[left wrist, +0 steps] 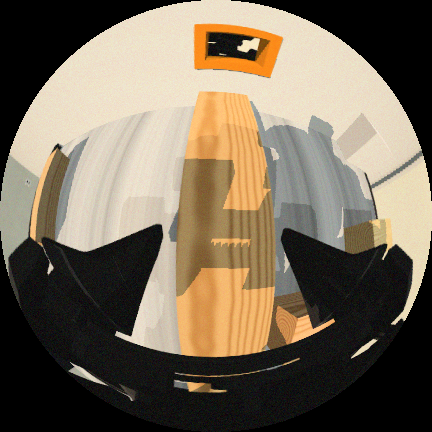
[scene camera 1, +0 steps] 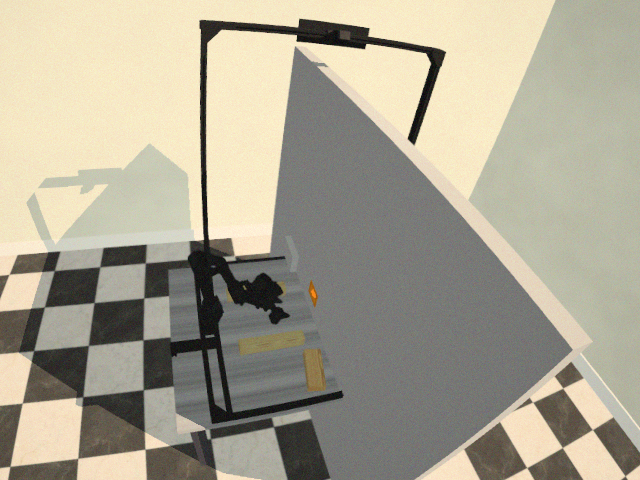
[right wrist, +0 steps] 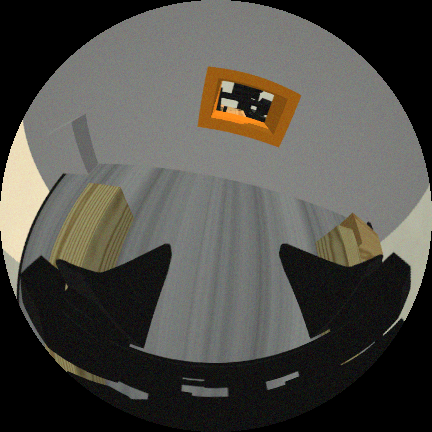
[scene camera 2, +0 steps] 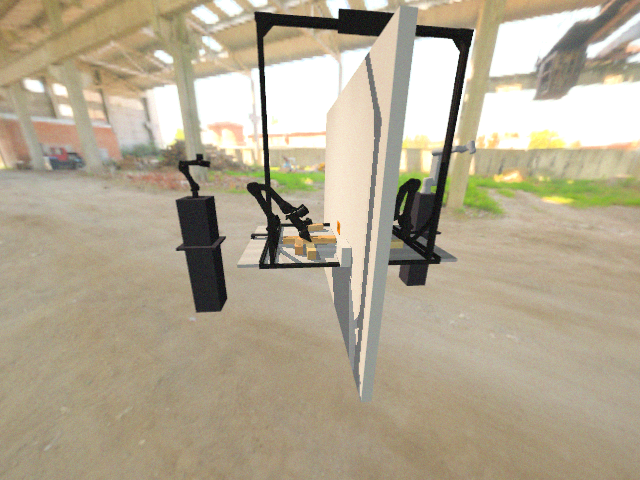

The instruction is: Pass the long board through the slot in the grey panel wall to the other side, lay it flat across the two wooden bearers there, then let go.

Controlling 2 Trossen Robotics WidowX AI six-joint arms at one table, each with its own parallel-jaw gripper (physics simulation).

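Frame: origin at the left arm's base, x back, y right, z up, level; centimetres.
Seen in the pictures: left gripper, fingertip midpoint: (left wrist: 224, 232) (scene camera 2: 310, 239); right gripper, fingertip midpoint: (scene camera 1: 285, 309) (right wrist: 227, 250); right arm's base at its link origin: (left wrist: 211, 54) (scene camera 1: 208, 328) (scene camera 2: 404, 236).
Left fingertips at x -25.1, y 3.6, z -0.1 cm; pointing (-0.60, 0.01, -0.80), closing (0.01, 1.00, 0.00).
Offsets run from my left fingertips to a thing's top centre. "spot": to the spot under its first point.
The long board @[dx +0.9, dy +0.0, dz +1.7 cm] (scene camera 2: 325, 239) (left wrist: 220, 195) lies on the table on the left arm's side. Its far end points at the grey panel wall (scene camera 1: 392, 258) (left wrist: 125, 65) (right wrist: 140, 65), below the orange-framed slot @[spot: dx -22.8, dy +4.3, dz +8.2 cm] (scene camera 1: 311, 287) (scene camera 2: 338, 227) (left wrist: 200, 47) (right wrist: 208, 100). My left gripper (scene camera 2: 308, 239) (left wrist: 224, 232) is open and empty over the board, one finger towards each side. My right gripper (scene camera 1: 279, 314) (right wrist: 227, 250) is open and empty on the other side, above the table between two wooden bearers. One bearer @[dx -43.4, dy -14.2, dz +2.6 cm] (scene camera 1: 271, 342) (right wrist: 337, 245) shows fully in scene camera 1; the other bearer @[dx -44.4, dy +12.1, dz +2.6 cm] (scene camera 1: 282, 288) (right wrist: 92, 225) is partly hidden by the right arm.
A loose wooden block @[dx -30.5, dy -28.9, dz +2.0 cm] (scene camera 1: 313, 369) (right wrist: 366, 240) stands near the wall beside a bearer. On the left arm's side, blocks @[dx +8.1, dy +12.5, dz +3.2 cm] (scene camera 2: 298, 246) @[dx +1.6, dy +22.3, dz +3.2 cm] (scene camera 2: 311, 251) @[dx -3.4, dy -28.4, dz +2.6 cm] (scene camera 2: 315, 227) (left wrist: 47, 200) (left wrist: 367, 235) lie on both sides of the board. A black frame (scene camera 1: 203, 155) (scene camera 2: 264, 103) rises over the table.
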